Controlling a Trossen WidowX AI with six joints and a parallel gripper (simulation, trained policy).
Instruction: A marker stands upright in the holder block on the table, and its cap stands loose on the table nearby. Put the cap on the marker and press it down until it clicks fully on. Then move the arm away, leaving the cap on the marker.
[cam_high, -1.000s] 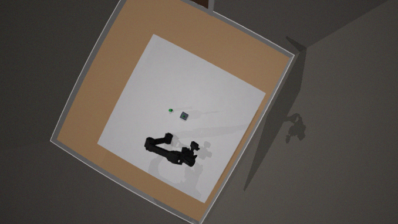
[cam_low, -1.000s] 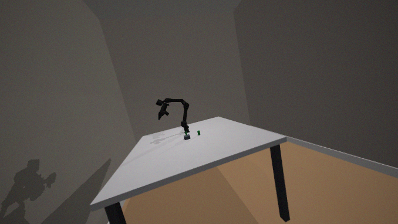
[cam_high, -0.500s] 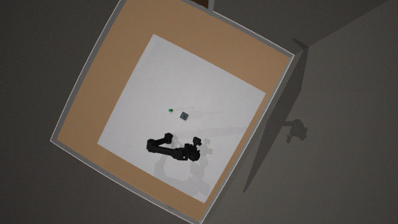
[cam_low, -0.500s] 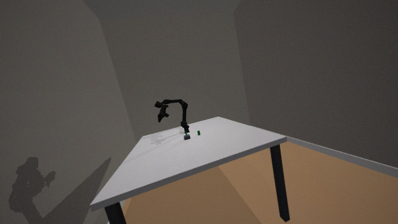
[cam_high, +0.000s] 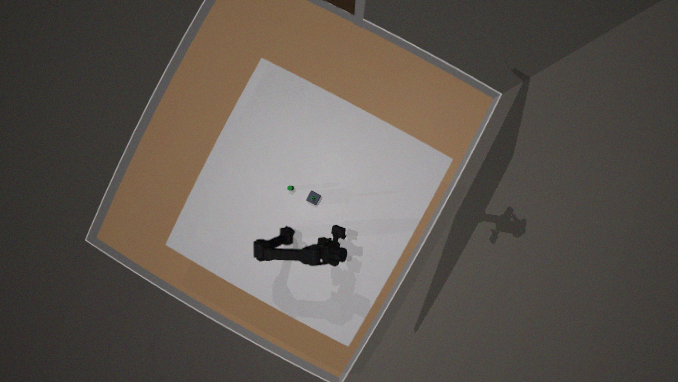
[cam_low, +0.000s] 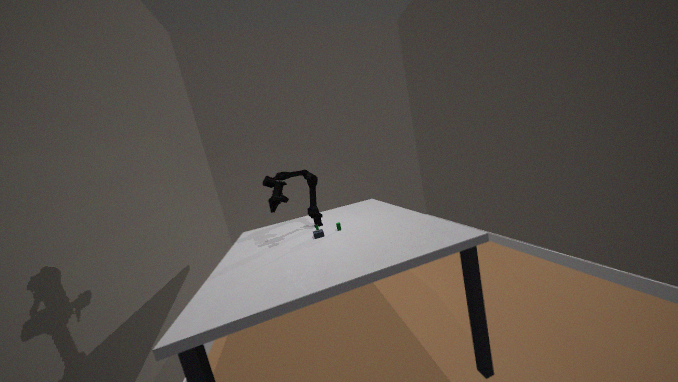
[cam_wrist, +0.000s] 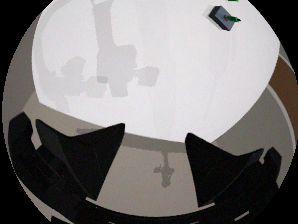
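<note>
The green cap is 40 cm to the left of my gripper tip, 19 cm below it and 9 cm ahead of it. Also, from my gripper tip: green marker 25 cm to the left, 14 cm below, 10 cm ahead; then grey holder block 25 cm to the left, 19 cm below, 10 cm ahead.
</note>
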